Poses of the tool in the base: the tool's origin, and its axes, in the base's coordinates. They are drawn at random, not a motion.
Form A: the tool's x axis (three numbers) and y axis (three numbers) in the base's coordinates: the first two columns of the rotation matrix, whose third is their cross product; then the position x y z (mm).
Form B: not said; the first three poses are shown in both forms.
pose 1, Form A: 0.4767 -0.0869 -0.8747 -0.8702 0.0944 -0.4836 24.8 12.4 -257.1
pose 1, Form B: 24.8 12.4 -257.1; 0.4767 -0.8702 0.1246; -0.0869 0.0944 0.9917; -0.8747 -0.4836 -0.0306
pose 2, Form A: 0.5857 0.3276 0.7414 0.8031 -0.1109 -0.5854 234.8 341.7 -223.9
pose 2, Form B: 234.8 341.7 -223.9; 0.5857 0.8031 -0.1096; 0.3276 -0.1109 0.9383; 0.7414 -0.5854 -0.3280
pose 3, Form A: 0.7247 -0.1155 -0.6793 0.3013 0.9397 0.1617 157.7 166.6 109.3
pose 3, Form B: 157.7 166.6 109.3; 0.7247 0.3013 0.6197; -0.1155 0.9397 -0.3219; -0.6793 0.1617 0.7158
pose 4, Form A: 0.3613 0.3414 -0.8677 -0.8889 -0.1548 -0.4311 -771.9 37.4 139.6
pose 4, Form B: -771.9 37.4 139.6; 0.3613 -0.8889 -0.2815; 0.3414 -0.1548 0.9271; -0.8677 -0.4311 0.2475
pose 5, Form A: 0.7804 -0.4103 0.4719 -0.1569 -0.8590 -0.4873 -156.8 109.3 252.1
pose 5, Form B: -156.8 109.3 252.1; 0.7804 -0.1569 0.6053; -0.4103 -0.8590 0.3062; 0.4719 -0.4873 -0.7347
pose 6, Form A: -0.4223 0.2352 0.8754 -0.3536 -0.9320 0.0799 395.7 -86.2 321.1
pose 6, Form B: 395.7 -86.2 321.1; -0.4223 -0.3536 0.8347; 0.2352 -0.9320 -0.2758; 0.8754 0.0799 0.4768
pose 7, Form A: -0.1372 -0.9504 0.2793 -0.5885 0.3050 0.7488 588.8 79.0 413.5
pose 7, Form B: 588.8 79.0 413.5; -0.1372 -0.5885 -0.7968; -0.9504 0.3050 -0.0616; 0.2793 0.7488 -0.6012
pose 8, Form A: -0.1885 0.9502 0.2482 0.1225 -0.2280 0.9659 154.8 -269.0 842.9
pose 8, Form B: 154.8 -269.0 842.9; -0.1885 0.1225 0.9744; 0.9502 -0.2280 0.2125; 0.2482 0.9659 -0.0734
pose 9, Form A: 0.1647 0.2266 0.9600 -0.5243 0.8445 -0.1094 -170.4 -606.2 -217.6
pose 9, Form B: -170.4 -606.2 -217.6; 0.1647 -0.5243 -0.8355; 0.2266 0.8445 -0.4853; 0.9600 -0.1094 0.2579
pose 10, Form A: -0.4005 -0.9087 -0.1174 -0.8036 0.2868 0.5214 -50.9 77.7 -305.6
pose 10, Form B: -50.9 77.7 -305.6; -0.4005 -0.8036 -0.4401; -0.9087 0.2868 0.3032; -0.1174 0.5214 -0.8451
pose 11, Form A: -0.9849 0.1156 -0.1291 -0.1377 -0.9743 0.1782 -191.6 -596.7 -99.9
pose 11, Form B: -191.6 -596.7 -99.9; -0.9849 -0.1377 -0.1052; 0.1156 -0.9743 0.1933; -0.1291 0.1782 0.9755
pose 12, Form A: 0.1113 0.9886 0.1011 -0.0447 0.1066 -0.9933 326.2 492.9 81.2
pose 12, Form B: 326.2 492.9 81.2; 0.1113 -0.0447 -0.9928; 0.9886 0.1066 0.1060; 0.1011 -0.9933 0.0561
